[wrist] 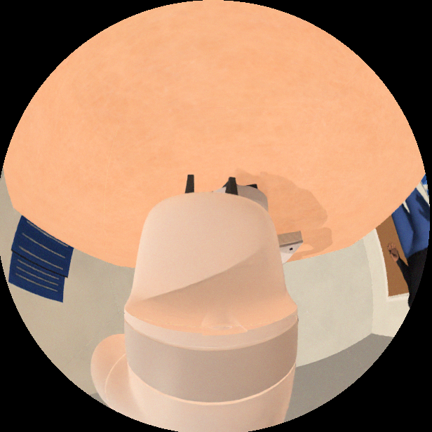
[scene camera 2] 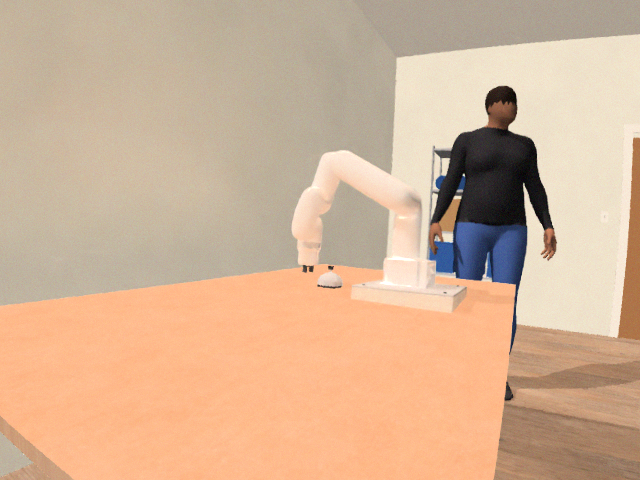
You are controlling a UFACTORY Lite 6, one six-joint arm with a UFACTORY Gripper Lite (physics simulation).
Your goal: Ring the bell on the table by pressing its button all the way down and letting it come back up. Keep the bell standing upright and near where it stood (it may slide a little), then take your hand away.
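Frame: origin at the arm's base, x ahead, y left, z up, level; millimetres.
Seen in the pictures: end effector, tool point: (scene camera 2: 308, 269); arm's base, origin of the base link: (scene camera 2: 404, 285).
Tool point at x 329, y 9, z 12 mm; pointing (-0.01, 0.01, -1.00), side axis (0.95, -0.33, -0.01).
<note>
Offsets run from my tool point to a thing's middle. Level surfaces: height alone.
The bell @(dy -11, dx -80, dz -16 mm) (scene camera 2: 329, 280) has a white dome, a dark base rim and a black button @(dy -11, dx -80, dz +12 mm) (scene camera 2: 330, 267) on top. It stands upright on the table @(dz -49 mm) (scene camera 2: 258, 372) (wrist: 215, 90), left of the robot's base in the scene view. My gripper (scene camera 2: 308, 268) (wrist: 210, 185) is open, its two dark fingers apart with nothing between them. In the scene view it hangs above the table, left of the bell, with its fingertips at about the height of the button. In the wrist view, part of the bell (wrist: 252, 194) shows behind the right finger; the arm's housing hides the rest, including the button.
The robot's base plate (scene camera 2: 403, 297) (wrist: 291, 237) stands close to the bell, on its right in the scene view. A person (scene camera 2: 496, 180) in a black top stands behind the table, beside a shelf rack with blue bins.
</note>
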